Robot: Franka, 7 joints.
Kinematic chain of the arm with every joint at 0, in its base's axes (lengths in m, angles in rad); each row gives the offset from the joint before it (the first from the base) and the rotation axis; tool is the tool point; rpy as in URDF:
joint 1: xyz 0 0 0.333 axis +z
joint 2: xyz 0 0 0 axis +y
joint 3: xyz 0 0 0.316 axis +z
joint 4: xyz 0.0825 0 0 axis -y
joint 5: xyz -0.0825 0 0.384 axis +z
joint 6: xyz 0 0 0 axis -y
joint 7: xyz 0.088 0 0 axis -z
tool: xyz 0 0 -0.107 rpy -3.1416 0 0
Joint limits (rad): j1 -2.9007..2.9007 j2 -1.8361..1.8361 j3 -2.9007..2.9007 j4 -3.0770..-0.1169 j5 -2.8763..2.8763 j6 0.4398..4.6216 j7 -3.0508..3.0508
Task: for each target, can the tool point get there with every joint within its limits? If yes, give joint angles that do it. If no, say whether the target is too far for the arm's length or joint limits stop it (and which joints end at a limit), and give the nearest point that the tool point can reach.
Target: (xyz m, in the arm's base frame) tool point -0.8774 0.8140 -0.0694
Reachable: no: too far | nearest point -0.5961 0.5531 0.0596 | short by 0.405 m
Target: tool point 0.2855 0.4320 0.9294
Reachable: yes | joints -1.0134 -0.7456 1.1896 -1.2413 -2.0409 2.0061 1.0211
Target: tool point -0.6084 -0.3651 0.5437
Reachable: yes | joints -2.0857 1.0387 -1.5644 -0.8023 -1.8467 3.7828 0.1047
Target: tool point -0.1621 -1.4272 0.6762
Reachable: no: too far | nearest point -0.0942 -0.8291 0.5324 | short by 0.619 m
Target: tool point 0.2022 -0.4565 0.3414
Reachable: yes | joints -0.4509 0.4814 -0.5274 -1.9149 -0.9303 0.9359 1.6164
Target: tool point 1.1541 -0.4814 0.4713
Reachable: no: too far | nearest point 0.7870 -0.3283 0.4273 | short by 0.400 m
